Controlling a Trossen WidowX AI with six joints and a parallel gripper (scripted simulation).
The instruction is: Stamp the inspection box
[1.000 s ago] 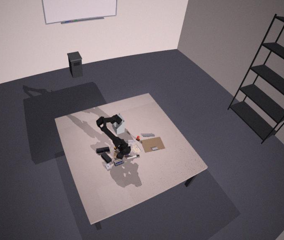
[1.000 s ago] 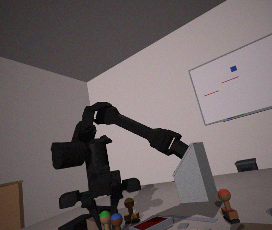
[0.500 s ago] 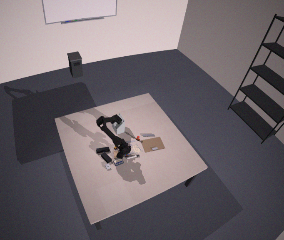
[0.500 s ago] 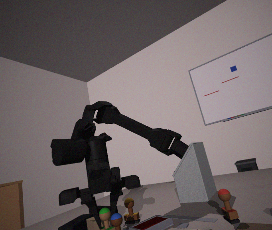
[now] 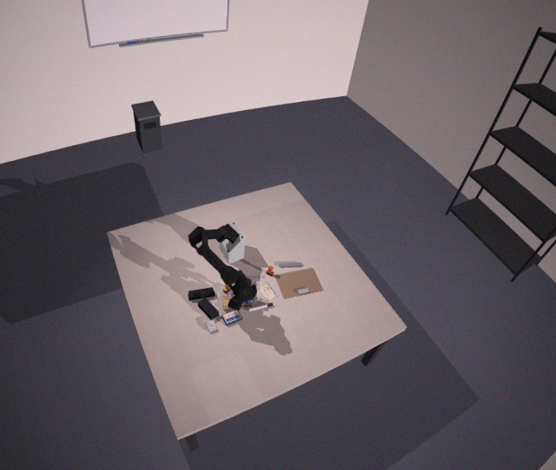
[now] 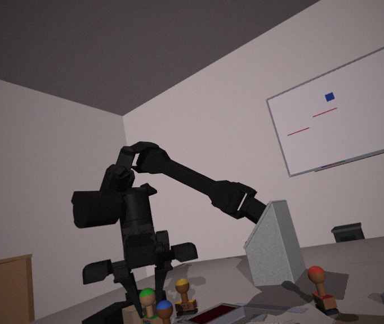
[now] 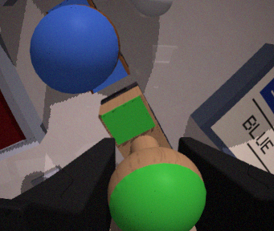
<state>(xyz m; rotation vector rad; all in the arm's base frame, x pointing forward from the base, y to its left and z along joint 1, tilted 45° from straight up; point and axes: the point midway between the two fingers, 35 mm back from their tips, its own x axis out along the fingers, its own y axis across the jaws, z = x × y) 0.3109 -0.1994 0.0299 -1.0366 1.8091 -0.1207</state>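
Right now the blue-knobbed stamp is 2 cm ahead of my gripper tip, 4 cm to the left of it and 2 cm below it. Round my gripper tip: red ink pad (6 cm behind, 8 cm to the left, 3 cm below); then yellow-knobbed stamp (12 cm behind, 2 cm below); then marker (7 cm ahead, 11 cm to the left, 3 cm below).
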